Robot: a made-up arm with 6 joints. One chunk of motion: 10 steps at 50 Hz.
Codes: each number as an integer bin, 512 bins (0 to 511) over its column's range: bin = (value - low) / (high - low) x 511, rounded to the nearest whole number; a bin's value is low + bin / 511 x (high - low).
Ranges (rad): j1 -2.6..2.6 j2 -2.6..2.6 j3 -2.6..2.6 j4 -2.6..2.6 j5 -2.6..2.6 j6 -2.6..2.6
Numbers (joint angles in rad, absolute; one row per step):
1: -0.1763 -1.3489 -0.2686 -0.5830 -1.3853 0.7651
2: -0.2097 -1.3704 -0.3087 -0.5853 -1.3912 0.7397
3: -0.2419 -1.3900 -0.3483 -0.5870 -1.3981 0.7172
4: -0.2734 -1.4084 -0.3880 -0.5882 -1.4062 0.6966
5: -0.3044 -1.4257 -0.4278 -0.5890 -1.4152 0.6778
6: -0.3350 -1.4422 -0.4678 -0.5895 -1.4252 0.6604
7: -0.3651 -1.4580 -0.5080 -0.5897 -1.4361 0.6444
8: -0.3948 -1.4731 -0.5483 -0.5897 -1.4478 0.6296
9: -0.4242 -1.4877 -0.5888 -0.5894 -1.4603 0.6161
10: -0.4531 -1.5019 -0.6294 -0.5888 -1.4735 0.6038
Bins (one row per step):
1: 238 123 229 198 119 331
2: 235 121 225 198 119 328
3: 232 119 221 198 118 326
4: 229 117 217 198 117 324
5: 226 115 213 198 116 322
6: 223 114 210 198 115 320
7: 220 112 206 198 114 319
8: 217 111 202 198 113 317
9: 214 109 198 198 112 316
10: 211 108 194 198 111 315

